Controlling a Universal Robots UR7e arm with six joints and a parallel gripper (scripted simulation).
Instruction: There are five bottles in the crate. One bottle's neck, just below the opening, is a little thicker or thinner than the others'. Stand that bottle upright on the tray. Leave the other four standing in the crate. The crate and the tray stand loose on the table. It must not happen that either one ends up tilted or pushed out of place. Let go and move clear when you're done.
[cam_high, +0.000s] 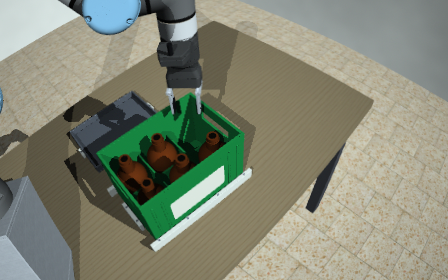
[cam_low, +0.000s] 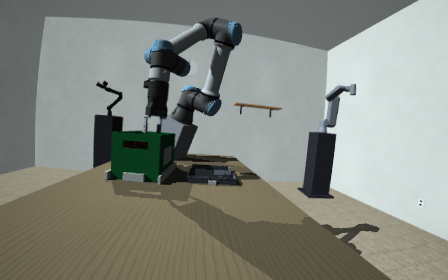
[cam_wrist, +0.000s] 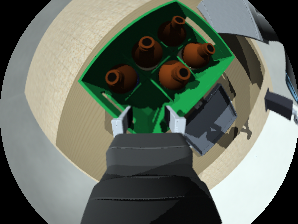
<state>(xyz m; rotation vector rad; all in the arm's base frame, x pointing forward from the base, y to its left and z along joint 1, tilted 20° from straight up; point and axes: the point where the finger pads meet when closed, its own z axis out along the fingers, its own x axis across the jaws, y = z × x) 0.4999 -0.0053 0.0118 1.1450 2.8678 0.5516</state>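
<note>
Right now my hand is 110 mm above the crate, 90 mm past it and 50 mm to the left of it. Round my hand: dark grey tray (240 mm to the left, 180 mm below, 120 mm behind).
</note>
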